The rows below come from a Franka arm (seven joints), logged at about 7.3 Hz.
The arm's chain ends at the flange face. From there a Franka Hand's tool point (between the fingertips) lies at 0.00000 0.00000 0.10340 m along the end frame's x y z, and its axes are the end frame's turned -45 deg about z.
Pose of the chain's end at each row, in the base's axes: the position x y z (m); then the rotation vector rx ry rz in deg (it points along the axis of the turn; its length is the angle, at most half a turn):
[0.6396, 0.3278, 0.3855, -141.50, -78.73, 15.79]
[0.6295, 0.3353, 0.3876, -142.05, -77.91, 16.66]
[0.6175, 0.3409, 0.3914, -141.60, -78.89, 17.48]
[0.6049, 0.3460, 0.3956, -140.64, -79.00, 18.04]
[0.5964, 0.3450, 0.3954, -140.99, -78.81, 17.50]
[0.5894, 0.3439, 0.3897, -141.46, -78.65, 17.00]
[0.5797, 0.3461, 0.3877, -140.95, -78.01, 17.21]
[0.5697, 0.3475, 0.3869, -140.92, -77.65, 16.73]
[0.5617, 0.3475, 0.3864, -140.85, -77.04, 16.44]
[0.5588, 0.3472, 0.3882, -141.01, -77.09, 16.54]
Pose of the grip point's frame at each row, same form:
[0.6077, 0.3451, 0.2887, -99.20, -125.13, 5.04]
[0.5969, 0.3520, 0.2909, -99.90, -124.44, 5.91]
[0.5841, 0.3566, 0.2948, -99.01, -125.03, 6.73]
[0.5702, 0.3623, 0.2996, -98.05, -124.71, 6.89]
[0.5624, 0.3615, 0.2991, -98.50, -124.75, 6.48]
[0.5562, 0.3604, 0.2932, -99.04, -124.84, 6.16]
[0.5457, 0.3636, 0.2916, -98.82, -124.07, 5.99]
[0.5360, 0.3657, 0.2908, -99.00, -123.82, 5.44]
[0.5280, 0.3665, 0.2905, -99.21, -123.30, 4.99]
[0.5252, 0.3659, 0.2922, -99.32, -123.38, 5.17]

